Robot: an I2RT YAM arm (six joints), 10 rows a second.
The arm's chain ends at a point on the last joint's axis. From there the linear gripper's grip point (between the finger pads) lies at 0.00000 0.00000 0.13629 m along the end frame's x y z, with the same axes.
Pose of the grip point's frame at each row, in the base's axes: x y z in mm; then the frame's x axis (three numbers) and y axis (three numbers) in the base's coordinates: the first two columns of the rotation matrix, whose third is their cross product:
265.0 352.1 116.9 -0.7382 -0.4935 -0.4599 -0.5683 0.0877 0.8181
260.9 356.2 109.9 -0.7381 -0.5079 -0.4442 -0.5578 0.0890 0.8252
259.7 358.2 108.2 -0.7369 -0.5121 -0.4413 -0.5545 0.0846 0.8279
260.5 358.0 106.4 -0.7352 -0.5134 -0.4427 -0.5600 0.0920 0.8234
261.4 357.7 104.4 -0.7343 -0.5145 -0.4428 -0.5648 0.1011 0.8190
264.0 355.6 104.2 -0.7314 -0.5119 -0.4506 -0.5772 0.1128 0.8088
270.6 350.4 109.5 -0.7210 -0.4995 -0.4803 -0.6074 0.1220 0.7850
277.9 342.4 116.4 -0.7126 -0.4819 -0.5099 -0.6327 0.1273 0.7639
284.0 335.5 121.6 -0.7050 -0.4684 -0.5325 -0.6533 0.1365 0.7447
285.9 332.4 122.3 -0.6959 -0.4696 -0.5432 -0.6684 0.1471 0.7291
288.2 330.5 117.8 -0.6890 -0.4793 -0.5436 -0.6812 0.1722 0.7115
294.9 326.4 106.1 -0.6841 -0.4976 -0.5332 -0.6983 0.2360 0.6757
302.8 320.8 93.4 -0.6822 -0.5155 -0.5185 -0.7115 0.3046 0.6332
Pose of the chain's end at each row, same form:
314.5 234.2 163.9 -0.7382 -0.4935 -0.4599 -0.5683 0.0877 0.8181
312.6 239.4 157.5 -0.7381 -0.5079 -0.4442 -0.5578 0.0890 0.8252
312.4 241.7 155.4 -0.7369 -0.5121 -0.4413 -0.5545 0.0846 0.8279
312.6 241.7 154.8 -0.7352 -0.5134 -0.4427 -0.5600 0.0920 0.8234
312.7 241.7 154.1 -0.7343 -0.5145 -0.4428 -0.5648 0.1011 0.8190
313.5 239.5 155.7 -0.7314 -0.5119 -0.4506 -0.5772 0.1128 0.8088
316.1 233.5 162.8 -0.7210 -0.4995 -0.4803 -0.6074 0.1220 0.7850
319.2 224.2 170.3 -0.7126 -0.4819 -0.5099 -0.6327 0.1273 0.7639
321.6 216.5 176.4 -0.7050 -0.4684 -0.5325 -0.6533 0.1365 0.7447
321.7 213.8 179.0 -0.6959 -0.4696 -0.5432 -0.6684 0.1471 0.7291
321.9 213.2 178.5 -0.6890 -0.4793 -0.5436 -0.6812 0.1722 0.7115
323.6 212.7 175.5 -0.6841 -0.4976 -0.5332 -0.6983 0.2360 0.6757
325.8 211.6 171.7 -0.6822 -0.5155 -0.5185 -0.7115 0.3046 0.6332

